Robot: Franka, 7 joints.
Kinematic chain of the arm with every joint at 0, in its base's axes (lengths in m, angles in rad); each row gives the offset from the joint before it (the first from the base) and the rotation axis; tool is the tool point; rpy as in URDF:
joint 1: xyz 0 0 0.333 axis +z
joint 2: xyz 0 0 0 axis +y
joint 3: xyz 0 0 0.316 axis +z
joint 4: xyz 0.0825 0 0 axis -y
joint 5: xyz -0.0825 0 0.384 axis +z
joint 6: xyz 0 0 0 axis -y
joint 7: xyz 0.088 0 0 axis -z
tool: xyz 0 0 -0.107 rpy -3.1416 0 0
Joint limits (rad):
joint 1: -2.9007..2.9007
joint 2: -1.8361..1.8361
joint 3: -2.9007..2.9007
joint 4: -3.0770..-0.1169
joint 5: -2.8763..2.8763
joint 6: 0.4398..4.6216
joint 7: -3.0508..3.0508
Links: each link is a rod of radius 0.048 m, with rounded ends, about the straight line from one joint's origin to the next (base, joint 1, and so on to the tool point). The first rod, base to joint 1, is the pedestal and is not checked.
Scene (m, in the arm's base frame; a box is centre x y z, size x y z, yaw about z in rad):
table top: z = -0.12
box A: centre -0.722 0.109 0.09 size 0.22 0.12 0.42 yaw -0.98
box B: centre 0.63 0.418 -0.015 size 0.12 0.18 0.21 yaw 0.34
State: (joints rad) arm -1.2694 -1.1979 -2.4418 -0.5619 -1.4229 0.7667 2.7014
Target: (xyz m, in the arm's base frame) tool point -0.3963 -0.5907 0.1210
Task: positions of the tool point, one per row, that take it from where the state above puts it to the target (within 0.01 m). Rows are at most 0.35 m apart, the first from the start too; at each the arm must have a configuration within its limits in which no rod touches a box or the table.
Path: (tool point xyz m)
1: -0.4200 0.5836 0.3625
2: -0.5629 0.4571 0.3973
3: -0.6667 0.2948 0.4354
4: -0.7220 0.1090 0.4766
5: -0.7322 -0.1568 0.3421
6: -0.6163 -0.4089 0.2200
7: -0.3963 -0.5907 0.1210

